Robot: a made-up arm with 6 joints.
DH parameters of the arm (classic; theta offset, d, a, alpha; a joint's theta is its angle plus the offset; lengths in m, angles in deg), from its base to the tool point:
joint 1: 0 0.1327 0 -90
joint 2: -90 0 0.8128 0
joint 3: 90 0.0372 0 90
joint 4: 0 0.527 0 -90
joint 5: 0 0 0 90
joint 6: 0 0.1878 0 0
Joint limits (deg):
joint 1: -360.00..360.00
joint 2: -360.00..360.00
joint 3: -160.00..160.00
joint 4: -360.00..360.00
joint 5: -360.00..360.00
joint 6: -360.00..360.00
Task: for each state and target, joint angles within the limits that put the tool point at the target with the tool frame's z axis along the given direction. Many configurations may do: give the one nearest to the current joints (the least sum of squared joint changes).
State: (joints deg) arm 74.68 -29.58 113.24 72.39 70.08 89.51
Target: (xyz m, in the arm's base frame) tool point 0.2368 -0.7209 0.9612 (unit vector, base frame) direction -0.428 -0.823 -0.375
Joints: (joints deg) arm 122.53 -62.38 70.24 116.93 115.76 89.51
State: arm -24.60 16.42 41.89 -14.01 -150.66 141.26
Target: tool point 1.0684 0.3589 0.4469 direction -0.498 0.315 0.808
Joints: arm 12.69 62.20 52.08 -36.40 -135.39 141.26
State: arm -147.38 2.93 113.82 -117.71 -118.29 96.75
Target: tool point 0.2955 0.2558 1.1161 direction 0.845 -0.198 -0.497
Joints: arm -108.43 -42.34 67.77 -99.32 -118.87 96.75
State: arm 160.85 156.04 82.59 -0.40 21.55 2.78
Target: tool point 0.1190 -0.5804 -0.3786 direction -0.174 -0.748 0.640
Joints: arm 113.61 177.80 112.25 49.64 37.06 2.78
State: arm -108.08 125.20 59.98 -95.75 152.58 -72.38
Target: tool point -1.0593 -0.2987 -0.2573 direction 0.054 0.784 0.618
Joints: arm -159.20 98.15 39.72 -103.45 132.77 -72.38
